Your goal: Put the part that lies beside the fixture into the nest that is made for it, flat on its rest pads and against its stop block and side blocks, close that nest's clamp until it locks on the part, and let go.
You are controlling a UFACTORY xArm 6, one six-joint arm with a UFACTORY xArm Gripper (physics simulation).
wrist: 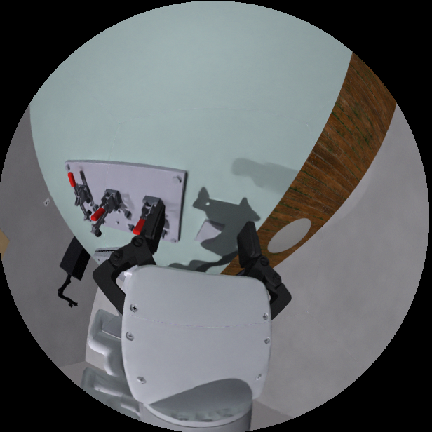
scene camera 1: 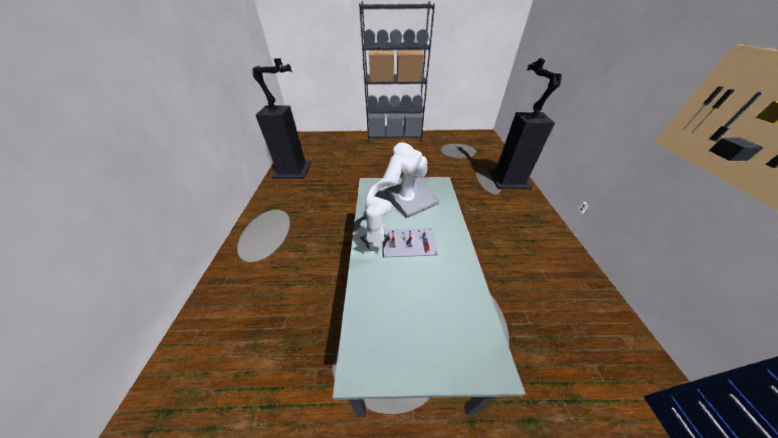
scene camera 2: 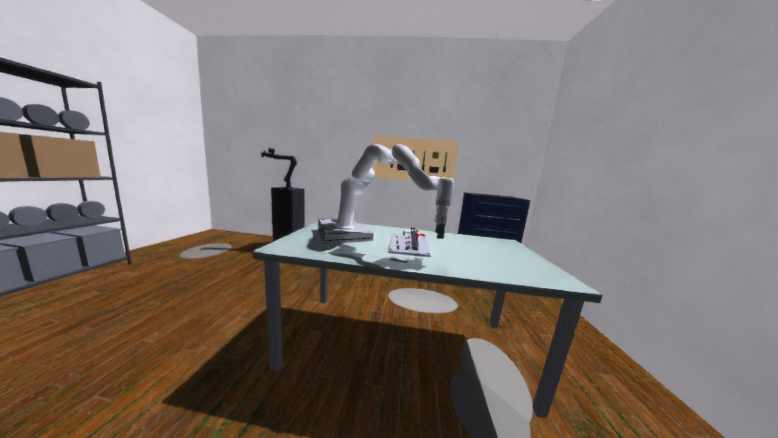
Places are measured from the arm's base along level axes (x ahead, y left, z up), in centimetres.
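Where they show: gripper, fingertip midpoint: [scene camera 1: 376,246] [scene camera 2: 439,235]; arm's base at its link origin: [scene camera 1: 406,194] [scene camera 2: 344,226].
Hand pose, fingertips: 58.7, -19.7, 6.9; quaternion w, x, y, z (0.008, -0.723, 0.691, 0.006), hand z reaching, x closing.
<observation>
Things, the pixels of their top centre, and the offset from my fingertips, as dx, dy, dz. Level surfaces: height alone.
- part at its top centre: [scene camera 2: 399,257] -18.8, -5.2, -12.9
- fixture at its top centre: [scene camera 2: 409,242] [scene camera 1: 409,241] -15.6, +20.6, -12.4
- table at its surface level: dz -13.9
The part [scene camera 2: 399,259] [wrist: 209,230], a small flat light-grey piece, lies on the table beside the fixture, partly in the gripper's shadow. It cannot be made out in scene camera 1. The fixture [scene camera 1: 402,251] [scene camera 2: 400,251] [wrist: 130,172] is a light-grey plate with three dark clamps with red handles: an end clamp [wrist: 82,192], a middle clamp [wrist: 111,197] and a clamp nearest the part [wrist: 151,200]. The nests' blocks and pads are too small to tell apart. My gripper [scene camera 1: 375,244] [scene camera 2: 440,234] [wrist: 204,221] is open and empty, above the table on the part's side; one finger partly hides the nearest clamp.
The arm's base plate [scene camera 1: 421,206] [scene camera 2: 348,235] stands on the table [scene camera 1: 424,326] [scene camera 2: 489,266] [wrist: 210,75] behind the fixture. The upright clamps and red handles stand up from the fixture close to one finger. The table's side edge runs near the part and the other finger.
</observation>
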